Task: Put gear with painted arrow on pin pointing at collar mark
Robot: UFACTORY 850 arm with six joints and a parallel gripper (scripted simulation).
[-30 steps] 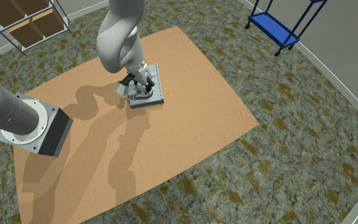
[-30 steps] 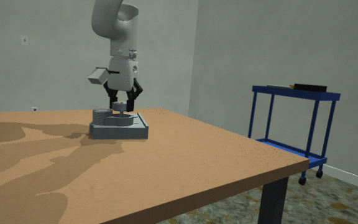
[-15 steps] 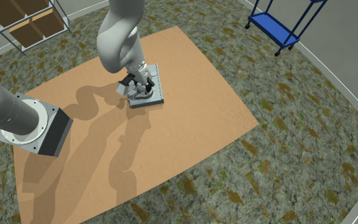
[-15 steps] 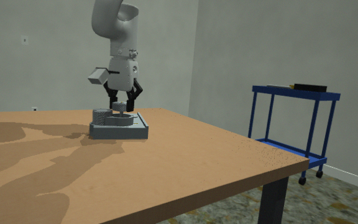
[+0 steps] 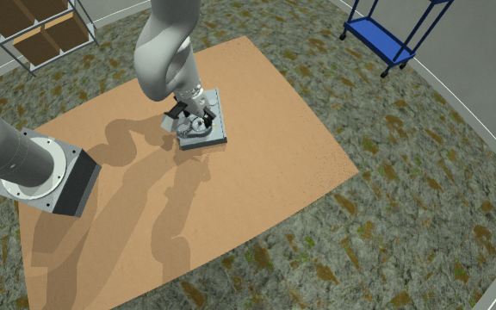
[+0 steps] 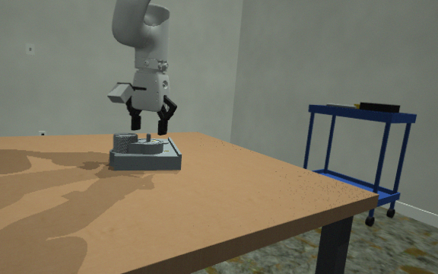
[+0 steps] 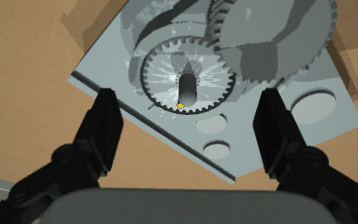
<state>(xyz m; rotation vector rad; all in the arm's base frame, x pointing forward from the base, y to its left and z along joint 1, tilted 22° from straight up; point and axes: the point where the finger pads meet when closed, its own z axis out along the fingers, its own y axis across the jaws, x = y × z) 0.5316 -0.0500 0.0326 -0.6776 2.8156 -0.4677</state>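
Right now my hand is 50 mm above the loose gear. From my hand the other things lie so: grey pin (20 mm behind, 80 mm to the left, 60 mm below).
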